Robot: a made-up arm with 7 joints. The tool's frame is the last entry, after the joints.
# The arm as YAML. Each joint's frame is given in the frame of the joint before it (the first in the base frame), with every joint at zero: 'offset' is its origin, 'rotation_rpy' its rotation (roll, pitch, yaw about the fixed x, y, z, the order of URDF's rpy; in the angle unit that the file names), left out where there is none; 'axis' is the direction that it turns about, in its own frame. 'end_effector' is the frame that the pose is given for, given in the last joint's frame.
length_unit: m
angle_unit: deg
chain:
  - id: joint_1
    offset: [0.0, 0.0, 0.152]
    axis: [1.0, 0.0, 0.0]
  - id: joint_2
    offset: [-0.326, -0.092, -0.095]
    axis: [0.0, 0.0, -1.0]
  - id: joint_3
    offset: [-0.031, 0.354, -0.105]
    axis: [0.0, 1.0, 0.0]
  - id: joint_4
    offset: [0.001, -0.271, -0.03]
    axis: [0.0, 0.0, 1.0]
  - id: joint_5
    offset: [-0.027, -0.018, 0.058]
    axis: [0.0, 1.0, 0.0]
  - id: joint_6
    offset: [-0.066, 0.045, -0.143]
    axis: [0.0, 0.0, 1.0]
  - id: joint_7
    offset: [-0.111, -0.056, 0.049]
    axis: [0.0, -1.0, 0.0]
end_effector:
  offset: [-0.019, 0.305, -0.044]
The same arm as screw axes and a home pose.
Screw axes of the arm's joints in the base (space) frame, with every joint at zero. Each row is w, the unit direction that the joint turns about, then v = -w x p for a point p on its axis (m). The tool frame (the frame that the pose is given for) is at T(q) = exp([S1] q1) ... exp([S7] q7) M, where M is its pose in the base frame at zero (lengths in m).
S1 = (1, 0, 0, 0.0000, 0.1520, 0.0000)
S2 = (0, 0, -1, 0.0920, -0.3260, 0.0000)
S3 = (0, 1, 0, 0.0480, 0.0000, -0.3570)
S4 = (0, 0, 1, -0.0090, 0.3560, 0.0000)
S5 = (0, 1, 0, 0.0200, 0.0000, -0.3830)
S6 = (0, 0, 1, 0.0180, 0.4490, 0.0000)
S7 = (0, -1, 0, -0.1140, 0.0000, 0.5600)
M: xyz -0.5790 0.2670 -0.1580 (m) quaternion w x y z 1 0 0 0

